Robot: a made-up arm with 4 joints.
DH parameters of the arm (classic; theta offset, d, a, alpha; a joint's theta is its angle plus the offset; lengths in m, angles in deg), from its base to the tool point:
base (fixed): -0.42 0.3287 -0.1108 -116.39
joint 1: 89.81 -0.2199 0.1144 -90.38
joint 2: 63.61 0.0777 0.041 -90
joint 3: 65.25 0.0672 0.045 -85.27
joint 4: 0 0.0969 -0.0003 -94.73
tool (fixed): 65.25 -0.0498 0 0
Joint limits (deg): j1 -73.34..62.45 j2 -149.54..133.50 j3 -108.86..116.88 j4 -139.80..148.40
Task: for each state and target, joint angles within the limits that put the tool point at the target. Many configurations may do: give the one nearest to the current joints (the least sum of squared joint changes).
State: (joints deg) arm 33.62 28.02 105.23 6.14
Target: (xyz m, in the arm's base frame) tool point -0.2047 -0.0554 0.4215
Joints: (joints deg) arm 61.17 59.91 66.60 22.13
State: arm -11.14 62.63 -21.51 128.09
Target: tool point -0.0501 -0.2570 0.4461
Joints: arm -28.21 45.88 -43.62 119.99
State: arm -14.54 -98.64 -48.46 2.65
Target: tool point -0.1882 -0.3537 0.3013
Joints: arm 27.47 -102.40 -35.17 -29.43
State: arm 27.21 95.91 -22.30 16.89
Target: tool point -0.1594 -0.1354 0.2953
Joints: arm 49.69 105.94 -7.18 39.64
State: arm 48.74 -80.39 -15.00 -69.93
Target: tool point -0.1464 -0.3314 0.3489
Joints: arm 17.27 -84.80 -33.89 -75.01
